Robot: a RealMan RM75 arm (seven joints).
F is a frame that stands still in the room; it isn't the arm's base.
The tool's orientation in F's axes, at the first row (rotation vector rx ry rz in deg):
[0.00, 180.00, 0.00]
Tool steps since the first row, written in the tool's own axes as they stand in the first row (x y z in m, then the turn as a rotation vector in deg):
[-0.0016, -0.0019, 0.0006, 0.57, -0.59, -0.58]
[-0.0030, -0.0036, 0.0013, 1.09, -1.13, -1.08]
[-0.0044, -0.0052, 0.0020, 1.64, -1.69, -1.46]
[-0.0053, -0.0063, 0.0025, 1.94, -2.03, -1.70]
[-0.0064, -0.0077, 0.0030, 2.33, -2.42, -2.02]
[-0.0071, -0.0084, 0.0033, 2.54, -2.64, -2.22]
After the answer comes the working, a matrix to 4 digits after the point.
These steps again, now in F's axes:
[0.0016, -0.0019, -0.0006, -0.57, -0.59, 0.58]
[0.0030, -0.0036, -0.0013, -1.09, -1.13, 1.08]
[0.0044, -0.0052, -0.0020, -1.64, -1.69, 1.46]
[0.0053, -0.0063, -0.0025, -1.94, -2.03, 1.70]
[0.0064, -0.0077, -0.0030, -2.33, -2.42, 2.02]
[0.0071, -0.0084, -0.0033, -2.54, -2.64, 2.22]

The tool's axes in the first row as the columns of a matrix, in F's axes (rounded; the answer above uses it unrounded):
[-1.0000, 0.0000, 0.0000]
[0.0000, 1.0000, 0.0000]
[0.0000, 0.0000, -1.0000]

